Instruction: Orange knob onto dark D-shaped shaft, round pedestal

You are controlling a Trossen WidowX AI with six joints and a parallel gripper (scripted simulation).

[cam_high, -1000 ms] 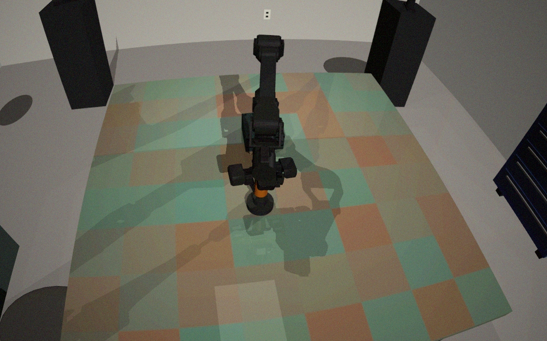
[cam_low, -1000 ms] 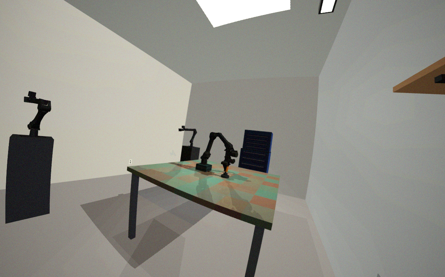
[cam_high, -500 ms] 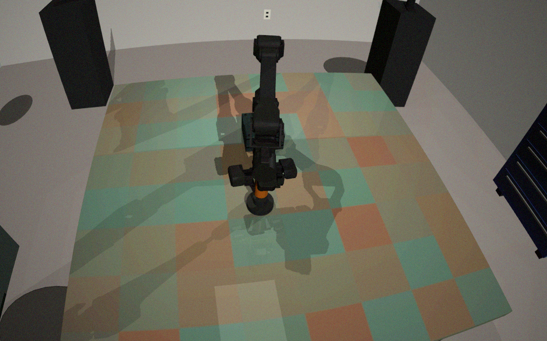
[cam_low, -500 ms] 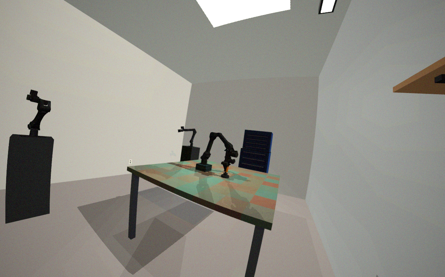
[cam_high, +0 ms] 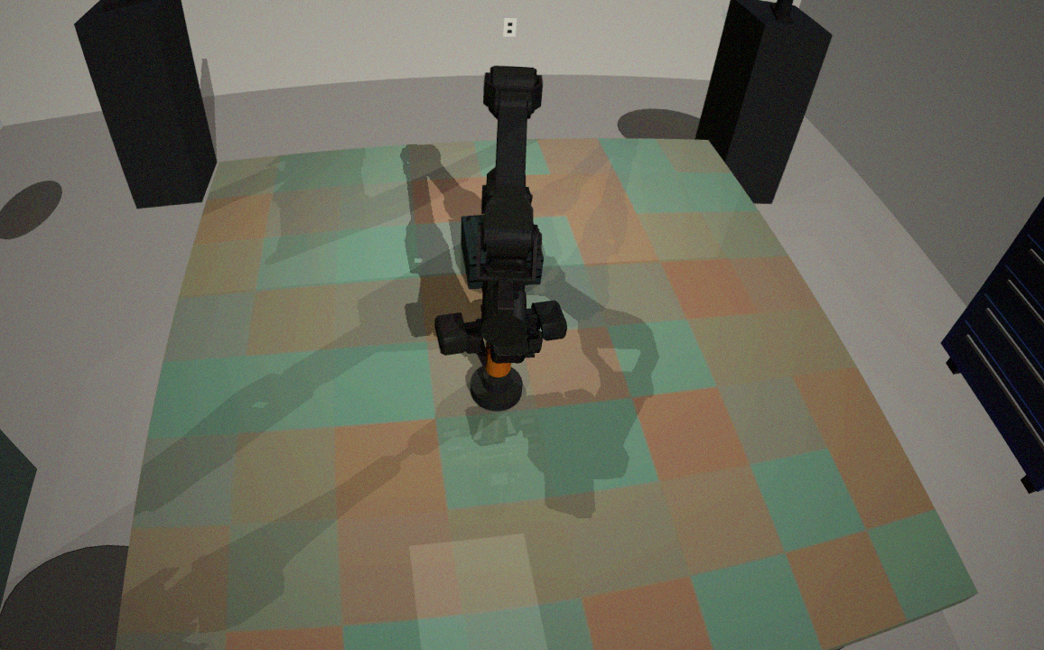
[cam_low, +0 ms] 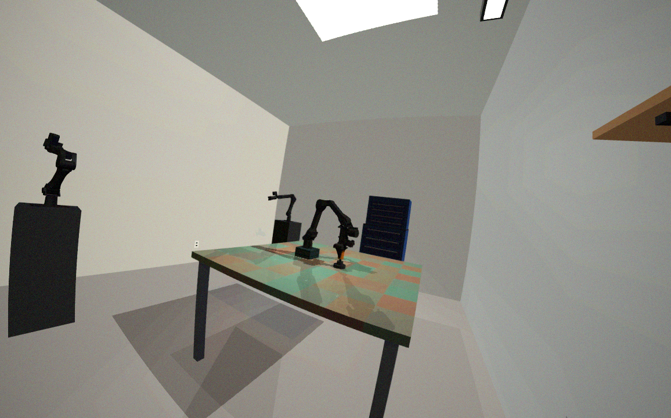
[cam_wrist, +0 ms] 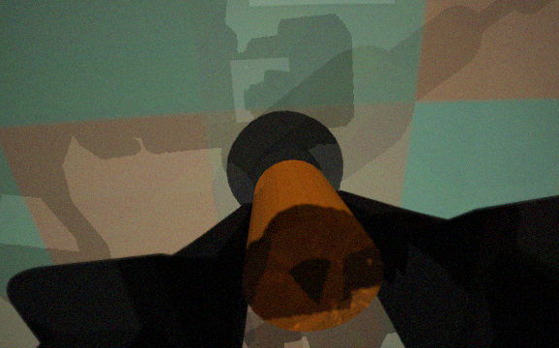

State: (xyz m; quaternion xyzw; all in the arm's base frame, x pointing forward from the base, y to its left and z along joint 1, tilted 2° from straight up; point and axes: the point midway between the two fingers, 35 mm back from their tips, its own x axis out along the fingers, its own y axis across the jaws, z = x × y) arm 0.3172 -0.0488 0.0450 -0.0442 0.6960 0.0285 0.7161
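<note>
Now: the orange knob 20 mm above my gripper tip. Also, from my gripper tip: pedestal: 40 mm below.
</note>
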